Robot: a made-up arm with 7 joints. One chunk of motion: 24 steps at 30 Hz.
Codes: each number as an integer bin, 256 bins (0 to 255) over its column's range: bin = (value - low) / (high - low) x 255, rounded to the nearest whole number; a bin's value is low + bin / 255 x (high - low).
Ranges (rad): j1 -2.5..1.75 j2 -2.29..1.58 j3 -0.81..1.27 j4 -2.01..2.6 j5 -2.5..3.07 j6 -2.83..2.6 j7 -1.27..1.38
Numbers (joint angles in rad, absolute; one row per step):
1: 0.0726 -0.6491 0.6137 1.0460 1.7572 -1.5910 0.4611
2: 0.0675 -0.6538 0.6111 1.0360 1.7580 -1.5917 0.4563
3: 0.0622 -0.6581 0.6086 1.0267 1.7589 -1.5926 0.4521
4: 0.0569 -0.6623 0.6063 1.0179 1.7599 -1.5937 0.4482
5: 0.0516 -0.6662 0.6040 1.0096 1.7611 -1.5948 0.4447
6: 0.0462 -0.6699 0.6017 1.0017 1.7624 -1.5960 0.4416
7: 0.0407 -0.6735 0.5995 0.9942 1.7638 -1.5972 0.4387
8: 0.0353 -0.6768 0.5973 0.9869 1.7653 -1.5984 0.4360
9: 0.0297 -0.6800 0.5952 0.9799 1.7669 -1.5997 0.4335
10: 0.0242 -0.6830 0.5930 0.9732 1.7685 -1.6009 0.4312
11: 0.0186 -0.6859 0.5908 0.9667 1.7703 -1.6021 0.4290
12: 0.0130 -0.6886 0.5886 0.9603 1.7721 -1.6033 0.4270
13: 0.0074 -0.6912 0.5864 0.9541 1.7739 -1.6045 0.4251
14: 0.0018 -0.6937 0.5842 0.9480 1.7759 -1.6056 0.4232
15: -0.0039 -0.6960 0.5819 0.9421 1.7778 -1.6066 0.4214
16: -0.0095 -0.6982 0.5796 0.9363 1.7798 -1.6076 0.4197
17: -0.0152 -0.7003 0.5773 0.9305 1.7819 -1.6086 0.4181
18: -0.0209 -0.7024 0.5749 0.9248 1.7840 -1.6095 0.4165
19: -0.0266 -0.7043 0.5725 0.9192 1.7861 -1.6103 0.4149
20: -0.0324 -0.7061 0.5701 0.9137 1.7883 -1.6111 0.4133
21: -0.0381 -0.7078 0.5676 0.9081 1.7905 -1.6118 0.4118
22: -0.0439 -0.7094 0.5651 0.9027 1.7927 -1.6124 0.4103
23: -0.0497 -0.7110 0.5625 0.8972 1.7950 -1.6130 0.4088
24: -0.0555 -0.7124 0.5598 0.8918 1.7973 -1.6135 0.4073
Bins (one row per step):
1: 154 108 175 169 195 58 167
2: 154 108 174 168 195 58 166
3: 154 108 174 168 195 58 166
4: 153 107 174 167 195 58 165
5: 153 107 173 167 195 58 165
6: 153 107 173 167 195 58 165
7: 152 107 173 166 195 58 164
8: 152 106 173 166 195 58 164
9: 152 106 172 165 195 58 164
10: 151 106 172 165 195 58 164
11: 151 106 172 165 195 58 163
12: 151 106 171 164 196 58 163
13: 150 105 171 164 196 58 163
14: 150 105 171 164 196 57 163
15: 150 105 171 163 196 57 163
16: 149 105 170 163 196 57 163
17: 149 105 170 163 196 57 162
18: 149 105 170 162 196 57 162
19: 148 104 169 162 196 57 162
20: 148 104 169 162 196 57 162
21: 148 104 169 161 196 57 162
22: 147 104 169 161 197 57 162
23: 147 104 168 161 197 57 162
24: 147 104 168 161 197 57 161

